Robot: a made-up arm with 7 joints.
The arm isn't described. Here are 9 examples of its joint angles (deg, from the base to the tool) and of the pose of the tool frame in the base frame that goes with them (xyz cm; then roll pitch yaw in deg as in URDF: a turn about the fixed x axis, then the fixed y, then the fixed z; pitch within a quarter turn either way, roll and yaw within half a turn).
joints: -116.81 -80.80 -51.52 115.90 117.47 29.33 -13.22
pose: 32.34 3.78 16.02 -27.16 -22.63 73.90
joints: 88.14 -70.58 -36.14 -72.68 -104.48 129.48 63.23
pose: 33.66 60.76 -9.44 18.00 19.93 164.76
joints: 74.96 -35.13 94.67 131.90 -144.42 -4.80 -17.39
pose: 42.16 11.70 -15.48 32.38 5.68 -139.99
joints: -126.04 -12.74 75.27 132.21 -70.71 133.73 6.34
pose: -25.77 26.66 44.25 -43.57 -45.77 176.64
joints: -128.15 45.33 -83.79 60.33 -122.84 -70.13 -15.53
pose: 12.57 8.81 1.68 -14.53 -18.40 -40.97
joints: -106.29 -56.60 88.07 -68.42 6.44 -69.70 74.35
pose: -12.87 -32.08 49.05 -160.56 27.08 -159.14
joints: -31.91 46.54 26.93 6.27 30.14 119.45 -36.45
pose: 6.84 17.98 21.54 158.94 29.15 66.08
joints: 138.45 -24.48 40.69 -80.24 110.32 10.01 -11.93
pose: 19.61 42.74 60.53 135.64 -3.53 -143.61
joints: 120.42 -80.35 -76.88 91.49 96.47 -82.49 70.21
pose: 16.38 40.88 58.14 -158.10 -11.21 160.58
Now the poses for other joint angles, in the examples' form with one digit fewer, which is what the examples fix.
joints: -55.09 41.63 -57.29 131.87 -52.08 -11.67 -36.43
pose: -4.7 -28.6 -11.4 -41.4 -46.1 -88.0
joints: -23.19 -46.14 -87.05 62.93 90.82 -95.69 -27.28
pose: 32.0 16.5 -19.2 -100.7 13.9 154.4
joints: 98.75 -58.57 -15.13 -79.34 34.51 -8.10 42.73
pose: 67.9 50.6 21.3 -50.2 -71.4 62.2
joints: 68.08 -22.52 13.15 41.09 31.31 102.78 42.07
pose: 23.5 38.0 16.8 -141.8 -24.9 114.8
